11 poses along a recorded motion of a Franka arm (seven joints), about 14 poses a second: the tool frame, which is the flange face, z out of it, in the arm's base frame.
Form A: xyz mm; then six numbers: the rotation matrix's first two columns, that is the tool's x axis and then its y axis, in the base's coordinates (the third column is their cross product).
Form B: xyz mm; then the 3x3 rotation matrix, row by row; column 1 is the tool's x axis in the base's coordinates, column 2 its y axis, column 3 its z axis. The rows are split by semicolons. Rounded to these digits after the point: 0 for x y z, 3 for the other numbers.
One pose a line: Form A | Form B
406 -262 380 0.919 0.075 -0.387 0.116 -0.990 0.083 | 406 -262 380; 0.919 0.116 -0.377; 0.075 -0.990 -0.121; -0.387 0.083 -0.919
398 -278 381 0.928 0.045 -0.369 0.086 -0.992 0.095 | 398 -278 381; 0.928 0.086 -0.362; 0.045 -0.992 -0.120; -0.369 0.095 -0.924
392 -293 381 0.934 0.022 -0.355 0.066 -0.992 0.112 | 392 -293 381; 0.934 0.066 -0.350; 0.022 -0.992 -0.128; -0.355 0.112 -0.928
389 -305 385 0.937 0.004 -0.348 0.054 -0.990 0.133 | 389 -305 385; 0.937 0.054 -0.344; 0.004 -0.990 -0.143; -0.348 0.133 -0.928
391 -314 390 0.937 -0.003 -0.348 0.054 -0.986 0.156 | 391 -314 390; 0.937 0.054 -0.344; -0.003 -0.986 -0.165; -0.348 0.156 -0.924
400 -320 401 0.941 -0.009 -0.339 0.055 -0.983 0.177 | 400 -320 401; 0.941 0.055 -0.335; -0.009 -0.983 -0.185; -0.339 0.177 -0.925
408 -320 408 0.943 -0.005 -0.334 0.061 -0.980 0.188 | 408 -320 408; 0.943 0.061 -0.328; -0.005 -0.980 -0.198; -0.334 0.188 -0.924
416 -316 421 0.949 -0.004 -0.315 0.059 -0.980 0.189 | 416 -316 421; 0.949 0.059 -0.309; -0.004 -0.980 -0.198; -0.315 0.189 -0.930
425 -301 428 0.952 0.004 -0.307 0.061 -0.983 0.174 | 425 -301 428; 0.952 0.061 -0.301; 0.004 -0.983 -0.184; -0.307 0.174 -0.936
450 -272 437 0.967 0.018 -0.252 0.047 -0.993 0.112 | 450 -272 437; 0.967 0.047 -0.248; 0.018 -0.993 -0.120; -0.252 0.112 -0.961
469 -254 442 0.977 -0.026 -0.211 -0.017 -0.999 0.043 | 469 -254 442; 0.977 -0.017 -0.212; -0.026 -0.999 -0.038; -0.211 0.043 -0.976
